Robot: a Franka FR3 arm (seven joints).
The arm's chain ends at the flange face. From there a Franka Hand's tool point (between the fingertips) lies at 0.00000 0.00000 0.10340 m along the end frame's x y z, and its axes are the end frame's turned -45 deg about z.
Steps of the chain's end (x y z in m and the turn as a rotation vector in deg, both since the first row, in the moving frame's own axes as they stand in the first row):
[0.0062, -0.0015, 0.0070, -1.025, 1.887, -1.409]
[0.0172, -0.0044, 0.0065, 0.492, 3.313, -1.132]
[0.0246, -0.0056, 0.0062, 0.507, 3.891, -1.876]
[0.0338, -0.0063, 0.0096, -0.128, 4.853, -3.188]
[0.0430, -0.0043, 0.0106, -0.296, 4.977, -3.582]
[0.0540, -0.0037, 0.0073, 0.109, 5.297, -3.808]
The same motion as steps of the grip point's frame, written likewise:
[0.0066, 0.0070, 0.0069, -2.059, 0.610, -1.409]
[0.0202, 0.0126, 0.0063, -1.995, 2.691, -1.132]
[0.0270, 0.0177, 0.0060, -2.393, 3.110, -1.876]
[0.0346, 0.0256, 0.0092, -3.522, 3.341, -3.188]
[0.0396, 0.0339, 0.0102, -3.729, 3.310, -3.582]
[0.0479, 0.0419, 0.0069, -3.668, 3.823, -3.808]

